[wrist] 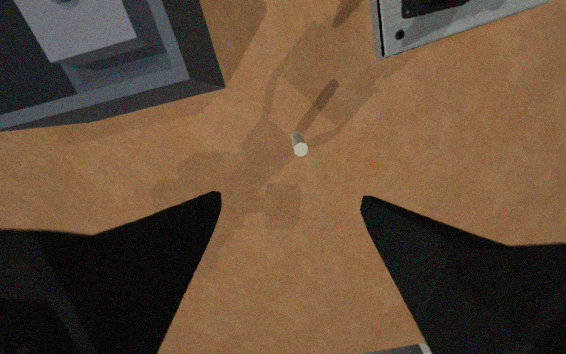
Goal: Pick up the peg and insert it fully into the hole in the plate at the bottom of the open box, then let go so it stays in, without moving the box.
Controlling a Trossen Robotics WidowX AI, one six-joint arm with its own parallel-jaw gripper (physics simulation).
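Frame: origin at the arm's base, x up, y left, z back, level; metres.
Seen in the pictures: gripper, between the fingertips: [291,200].
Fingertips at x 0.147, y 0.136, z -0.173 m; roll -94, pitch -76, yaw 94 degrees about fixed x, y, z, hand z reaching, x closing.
Pixels of each thing's middle, then the offset from my fingertips to it. "*": a spot on its surface instead. Level surfaces: height alone.
- peg, middle of its body: [298,141] dx -0.129, dy -0.006, dz +0.014 m
- open box, a spot on its surface: [200,55] * dx -0.113, dy -0.109, dz -0.062 m
- light grey plate, middle of its body: [88,2] dx -0.134, dy -0.178, dz -0.158 m
- brown table, height of its surface: dx -0.169 m
The peg [300,145] is a small pale cylinder standing upright on the table, near the centre of the wrist view, its round top facing me. My gripper [291,200] is open and empty; in the view the peg shows above the gap between the fingertips, slightly right of its middle. The open box [200,55] is dark grey-blue and partly in view at the upper left. Inside it lies the light grey plate [82,30], cut off by the view's top edge; part of its dark hole [60,1] shows at that edge.
A silver metal piece [440,37] with a dark hole and a black part lies at the upper right. Part of another grey object [400,350] shows at the bottom edge, by the right finger. Shadows of the arm and peg fall across the brown table [500,150].
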